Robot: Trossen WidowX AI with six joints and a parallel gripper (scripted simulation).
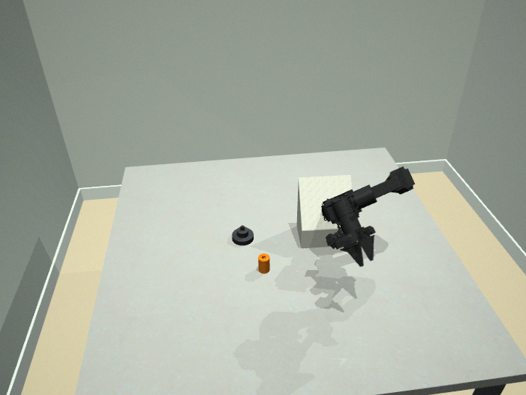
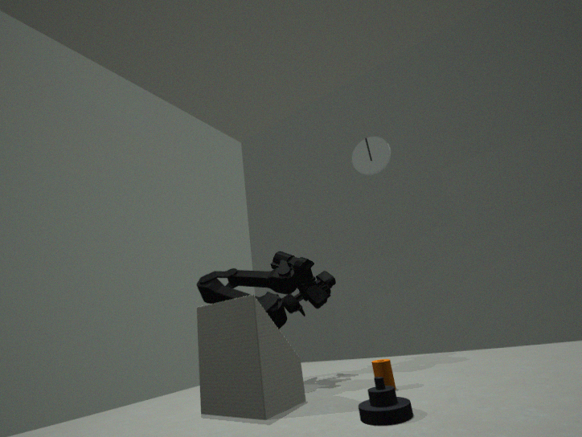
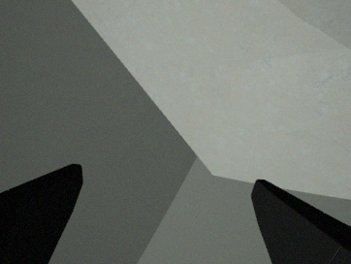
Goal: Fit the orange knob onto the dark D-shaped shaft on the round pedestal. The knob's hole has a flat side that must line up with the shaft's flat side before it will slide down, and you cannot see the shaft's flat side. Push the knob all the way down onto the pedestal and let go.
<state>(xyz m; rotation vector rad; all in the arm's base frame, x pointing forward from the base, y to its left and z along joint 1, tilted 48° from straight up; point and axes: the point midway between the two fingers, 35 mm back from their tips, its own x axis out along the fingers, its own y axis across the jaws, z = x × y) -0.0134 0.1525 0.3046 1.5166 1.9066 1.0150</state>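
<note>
Right now my gripper tip is 290 mm short of the orange knob, 220 mm to the left of it and 180 mm above it. The rest, counted from my gripper tip: dark pedestal 400 mm to the right, 350 mm ahead, 180 mm below.
</note>
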